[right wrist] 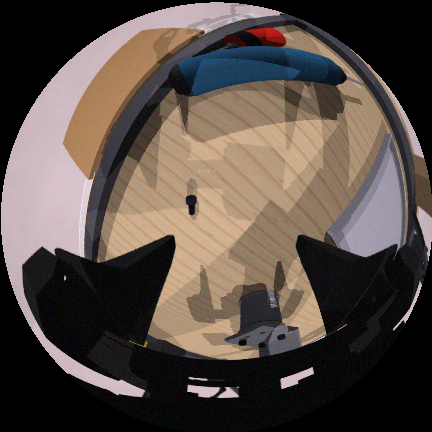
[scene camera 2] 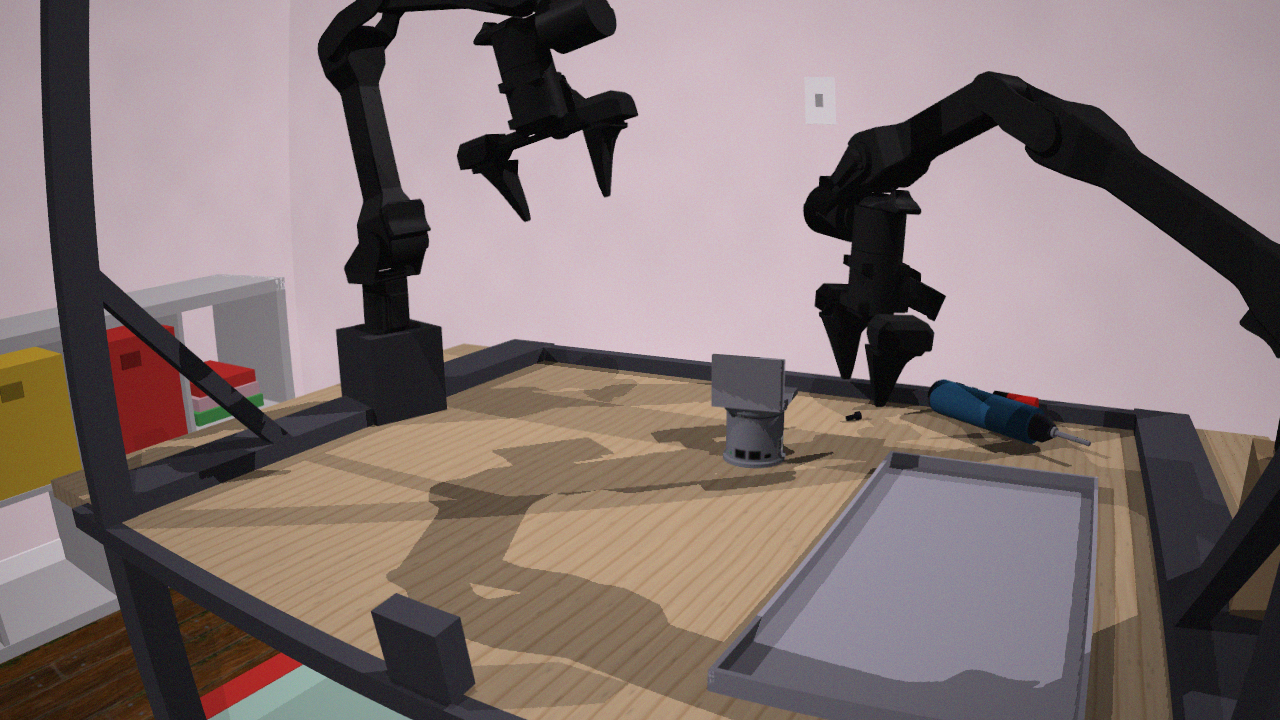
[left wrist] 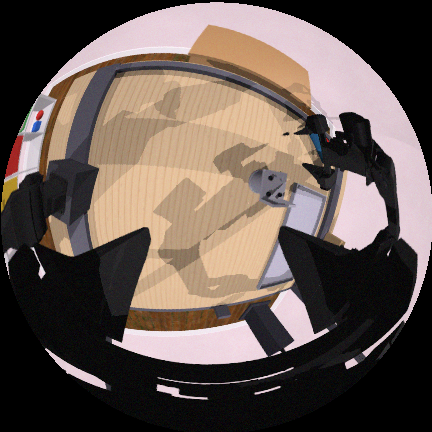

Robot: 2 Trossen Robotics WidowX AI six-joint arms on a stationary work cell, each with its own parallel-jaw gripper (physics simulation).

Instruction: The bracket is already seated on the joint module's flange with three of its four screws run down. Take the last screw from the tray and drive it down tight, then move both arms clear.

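The loose black screw lies on the table top, outside the grey tray. The grey bracket sits on the joint module; three black screw heads show on it in the left wrist view. The blue driver lies at the back right. My right gripper is open and empty, low above the table near the screw. My left gripper is open, empty and high above the table.
A raised dark frame edges the table. A red part shows behind the driver. A dark block stands at the front edge. A tan panel stands beyond the frame.
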